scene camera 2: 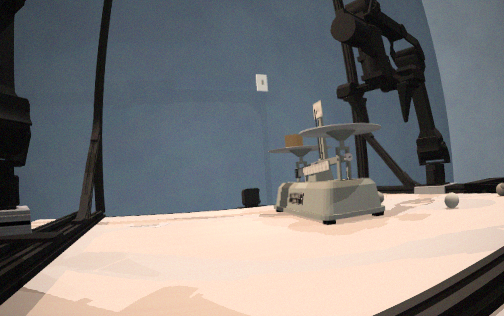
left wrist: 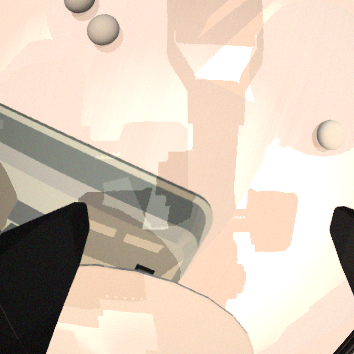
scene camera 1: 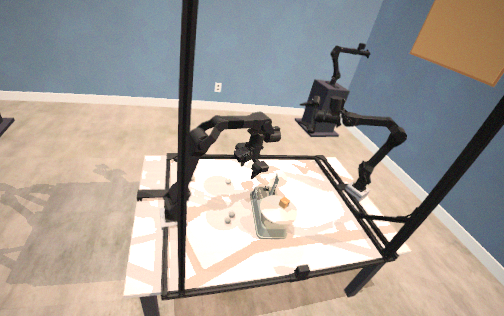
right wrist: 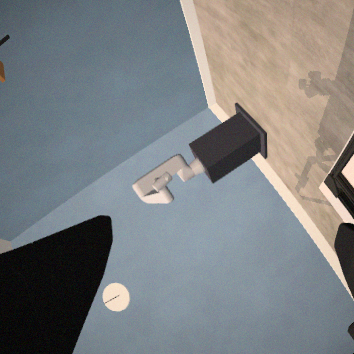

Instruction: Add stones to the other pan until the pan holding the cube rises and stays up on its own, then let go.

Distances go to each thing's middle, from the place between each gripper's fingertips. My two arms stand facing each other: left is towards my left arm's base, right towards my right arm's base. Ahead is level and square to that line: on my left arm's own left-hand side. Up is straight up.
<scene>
I see my right gripper 34 cm past the grey balance scale (scene camera 2: 320,197), 23 cm to the right of it and 24 cm above it.
The grey balance scale lies 110 mm behind my left hand, 90 mm to the right of it and 50 mm below it.
</scene>
